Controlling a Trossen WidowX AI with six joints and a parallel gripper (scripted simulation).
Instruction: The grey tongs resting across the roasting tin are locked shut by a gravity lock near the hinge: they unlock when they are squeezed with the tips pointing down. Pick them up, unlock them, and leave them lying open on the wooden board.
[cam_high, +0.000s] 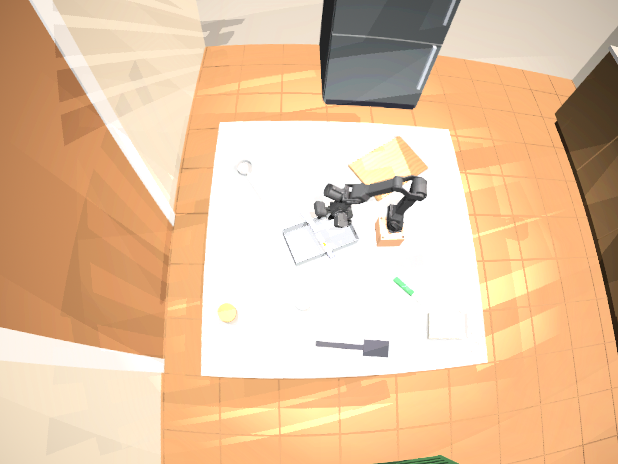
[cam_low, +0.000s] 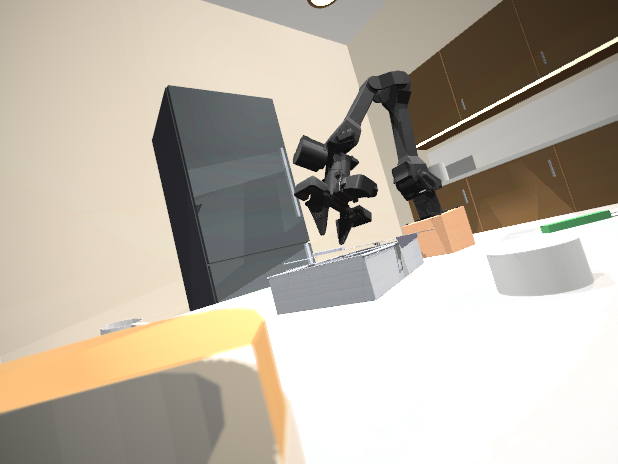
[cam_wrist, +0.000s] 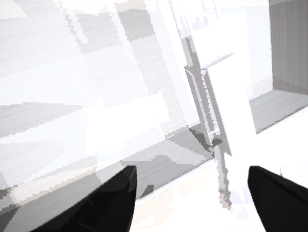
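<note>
Now: gripper tip 110 mm to the right of the yellow lock piece, 30 mm above it and 10 mm short of it. From my gripper tip the other things lie so: roasting tin (70 mm below, 60 mm to the left, 10 mm ahead); green-handled tool (360 mm to the left, 360 mm behind, 90 mm below); wooden board (390 mm behind, 290 mm to the right, 90 mm below).
</note>
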